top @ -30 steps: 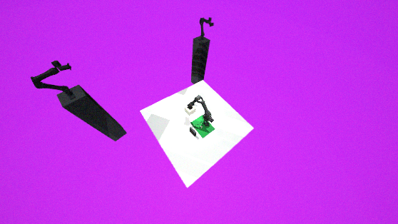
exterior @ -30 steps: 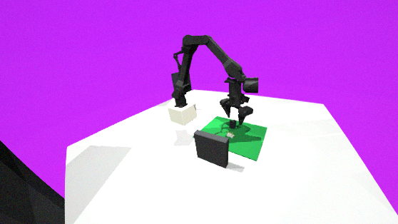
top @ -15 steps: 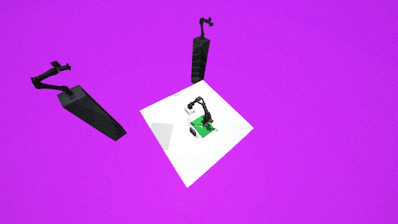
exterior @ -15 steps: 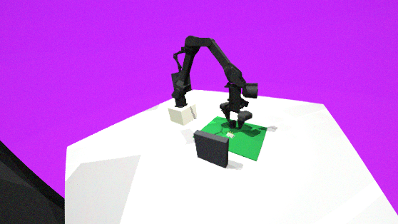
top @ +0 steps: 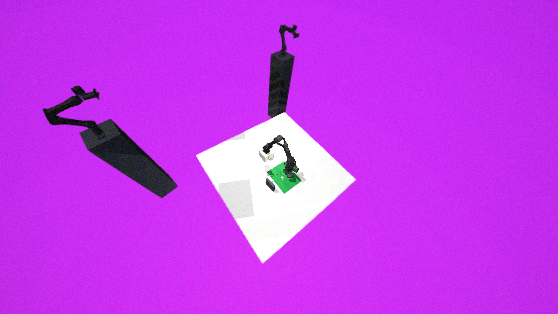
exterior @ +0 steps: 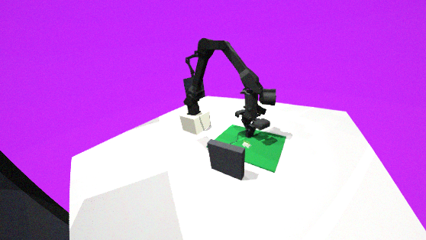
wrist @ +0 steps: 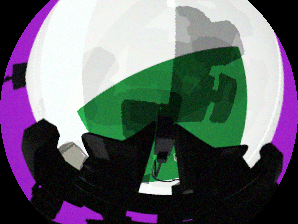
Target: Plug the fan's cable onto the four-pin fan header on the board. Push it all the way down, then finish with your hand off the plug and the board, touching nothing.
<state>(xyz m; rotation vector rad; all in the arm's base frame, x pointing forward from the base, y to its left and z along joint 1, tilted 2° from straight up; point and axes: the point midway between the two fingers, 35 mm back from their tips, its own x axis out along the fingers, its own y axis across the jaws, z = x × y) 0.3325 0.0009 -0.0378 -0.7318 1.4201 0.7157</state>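
Right now my gripper tip is 5 cm to the left of the green board and 3 cm above it. Round my gripper tip: dark fan: 24 cm to the right, 4 cm above, 2 cm behind; fan plug: 1 cm to the right, 1 cm above.
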